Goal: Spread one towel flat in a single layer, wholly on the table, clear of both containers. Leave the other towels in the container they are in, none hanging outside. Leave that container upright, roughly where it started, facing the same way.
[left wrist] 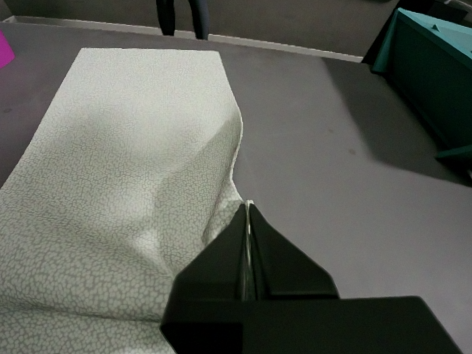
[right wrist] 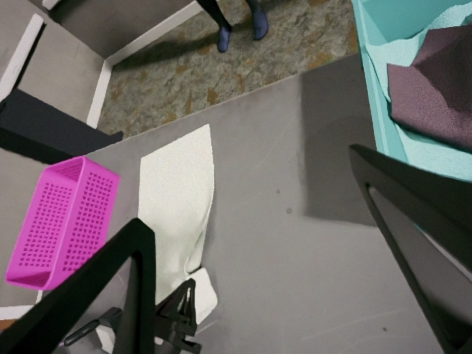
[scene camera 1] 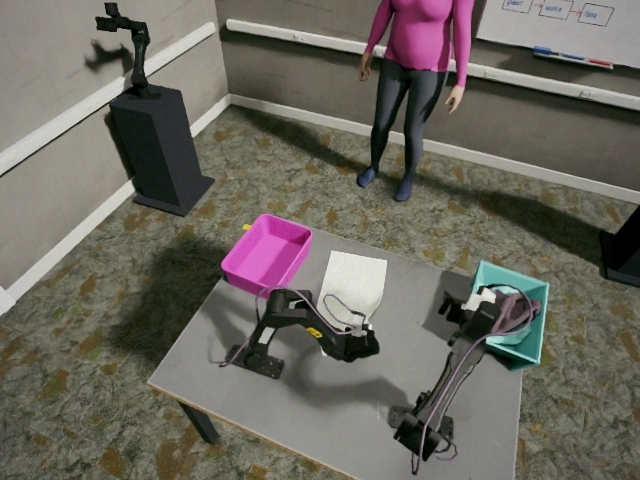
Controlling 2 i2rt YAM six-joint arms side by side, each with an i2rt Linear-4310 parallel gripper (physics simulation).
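A white towel point(scene camera 1: 354, 279) point(left wrist: 125, 145) point(right wrist: 177, 195) lies between the containers. Its far part is flat on the table; its near part is wavy, with a fold along the right edge and a flap beside the gripper. My left gripper point(scene camera 1: 368, 330) point(left wrist: 247, 210) point(right wrist: 192, 278) is shut on the towel's right edge, low over the table. In scene camera 1 the arm hides the towel's near end. My right gripper point(scene camera 1: 454, 310) point(right wrist: 237, 194) is open and empty, beside and above the teal bin point(scene camera 1: 543, 325) point(left wrist: 420, 95) point(right wrist: 371, 90). The upright bin holds a mauve towel point(scene camera 1: 516, 312) point(right wrist: 435, 90) and a pale teal towel point(scene camera 1: 509, 338) point(right wrist: 435, 155).
An empty pink basket point(scene camera 1: 266, 253) point(left wrist: 4, 51) point(right wrist: 65, 225) stands at the table's far left, left of the white towel. The grey table's point(scene camera 1: 330, 413) far edge runs just beyond the towel. A person point(scene camera 1: 413, 77) stands beyond the table.
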